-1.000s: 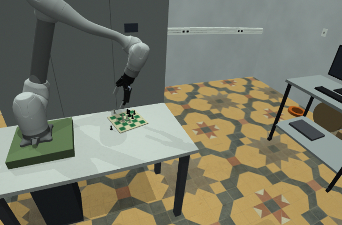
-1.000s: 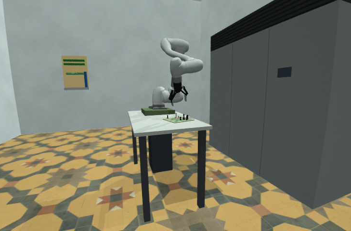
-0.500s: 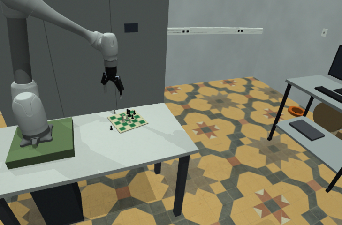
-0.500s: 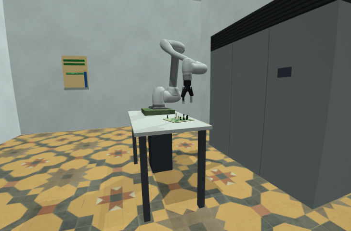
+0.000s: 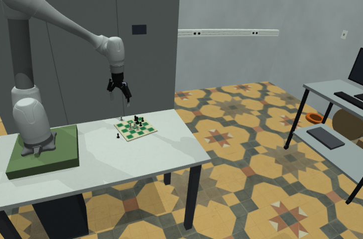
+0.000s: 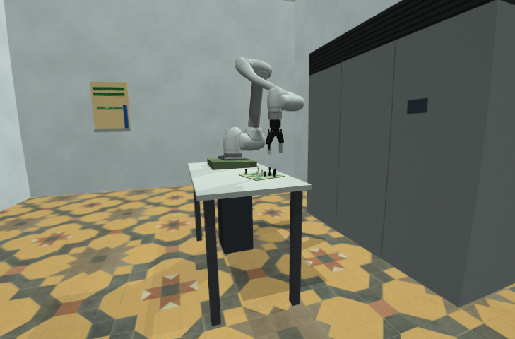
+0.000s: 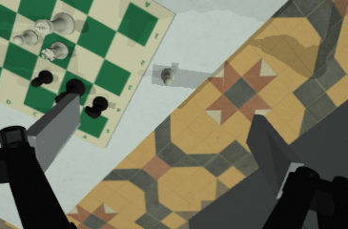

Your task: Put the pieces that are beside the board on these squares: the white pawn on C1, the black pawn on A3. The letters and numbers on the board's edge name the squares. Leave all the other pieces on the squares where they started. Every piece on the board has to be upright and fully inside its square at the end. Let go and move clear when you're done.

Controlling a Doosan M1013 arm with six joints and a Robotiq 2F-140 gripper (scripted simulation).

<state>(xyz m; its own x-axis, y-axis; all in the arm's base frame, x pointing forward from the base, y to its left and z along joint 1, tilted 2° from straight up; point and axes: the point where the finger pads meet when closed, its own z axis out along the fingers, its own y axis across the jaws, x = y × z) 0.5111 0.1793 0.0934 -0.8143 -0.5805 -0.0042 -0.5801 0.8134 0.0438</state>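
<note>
My gripper is now 7 cm short of the chessboard, 13 cm to the left of it and 14 cm above it.
</note>
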